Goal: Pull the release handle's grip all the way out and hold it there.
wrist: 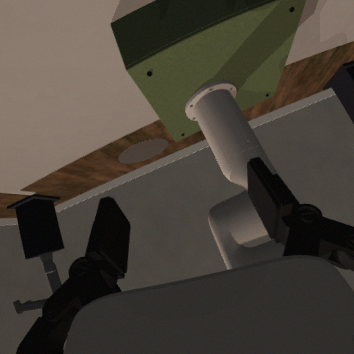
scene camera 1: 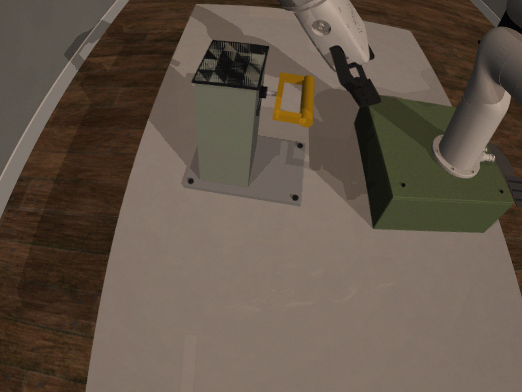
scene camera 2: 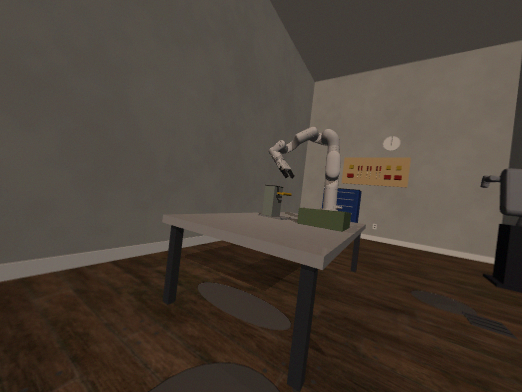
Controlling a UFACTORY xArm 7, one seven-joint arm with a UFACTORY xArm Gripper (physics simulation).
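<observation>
The release handle is a yellow frame with a thick round grip bar [scene camera 1: 308,100] [scene camera 2: 285,194]. It stands out from the upper side of a pale green post [scene camera 1: 225,135] [scene camera 2: 271,201], on the side facing the robot's base. A short thin metal rod shows between the frame and a black collar on the post. My gripper [scene camera 1: 369,96] [scene camera 2: 289,175] [wrist: 182,193] is open and empty. In the second scene view it hangs above the handle, clear of it. In the wrist view the fingers are wide apart; the handle does not show there.
The post stands on a grey bolted base plate [scene camera 1: 275,185] on the pale table [scene camera 1: 225,300] [scene camera 2: 240,226]. The arm is mounted on a green block [scene camera 1: 425,185] [scene camera 2: 320,219] [wrist: 175,90] across from the post. A blue cabinet [scene camera 2: 354,202] stands behind the table.
</observation>
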